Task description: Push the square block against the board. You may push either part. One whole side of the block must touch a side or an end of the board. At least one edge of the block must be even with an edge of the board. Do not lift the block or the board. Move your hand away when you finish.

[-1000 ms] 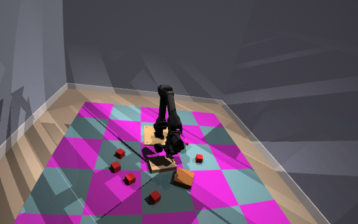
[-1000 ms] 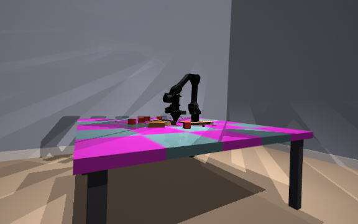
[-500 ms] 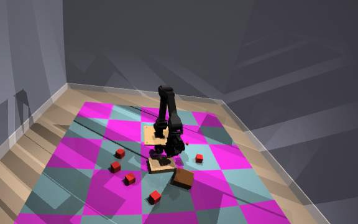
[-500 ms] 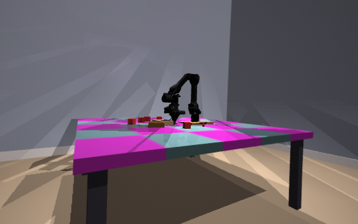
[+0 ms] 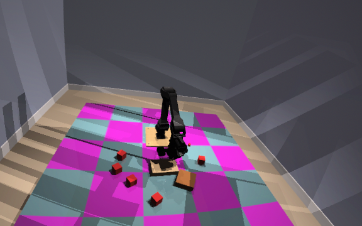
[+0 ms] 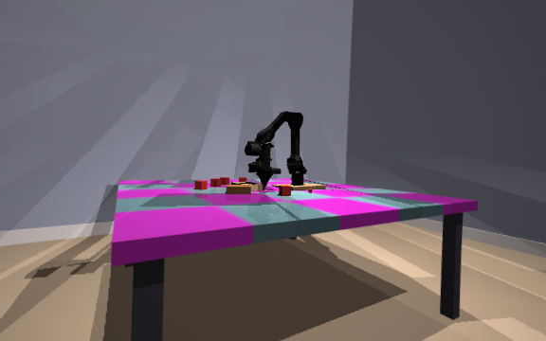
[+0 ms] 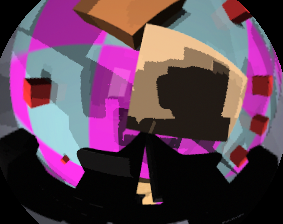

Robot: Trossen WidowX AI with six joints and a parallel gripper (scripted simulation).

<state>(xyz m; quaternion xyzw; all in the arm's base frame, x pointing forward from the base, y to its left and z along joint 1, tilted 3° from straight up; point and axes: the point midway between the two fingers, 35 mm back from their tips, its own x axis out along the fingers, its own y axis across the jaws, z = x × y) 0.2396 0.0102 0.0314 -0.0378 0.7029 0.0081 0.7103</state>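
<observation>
Now: gripper tip 6 cm to the left of the tan board, 6 cm short of it and 1 cm below it. From my gripper tip the other things lie so: square block: 17 cm ahead, 5 cm to the left, 1 cm above.
</observation>
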